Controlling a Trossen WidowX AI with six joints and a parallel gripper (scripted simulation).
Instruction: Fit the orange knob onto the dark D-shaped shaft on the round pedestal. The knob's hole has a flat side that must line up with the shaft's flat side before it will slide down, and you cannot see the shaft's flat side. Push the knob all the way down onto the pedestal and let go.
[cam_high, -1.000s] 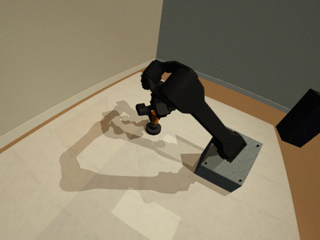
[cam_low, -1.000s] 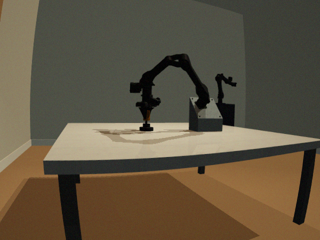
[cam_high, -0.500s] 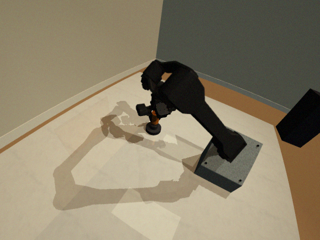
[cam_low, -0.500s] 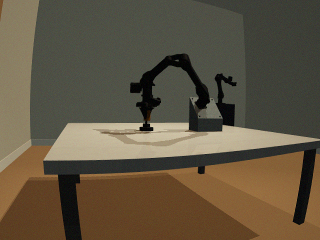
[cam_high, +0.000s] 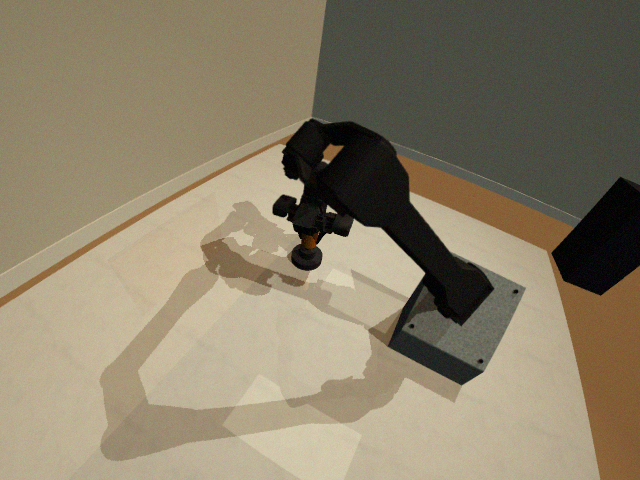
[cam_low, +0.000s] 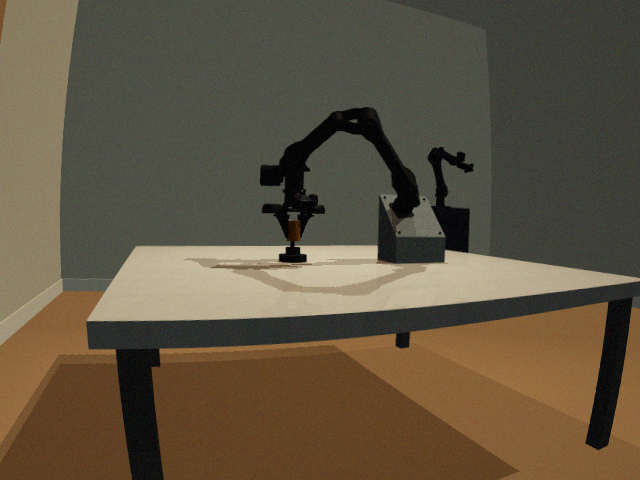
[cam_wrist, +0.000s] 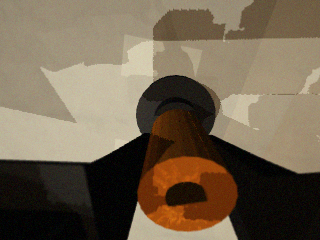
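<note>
The orange knob lies 2 cm above my gripper tip. From my gripper tip the other things lie so: pedestal (4 cm below).
</note>
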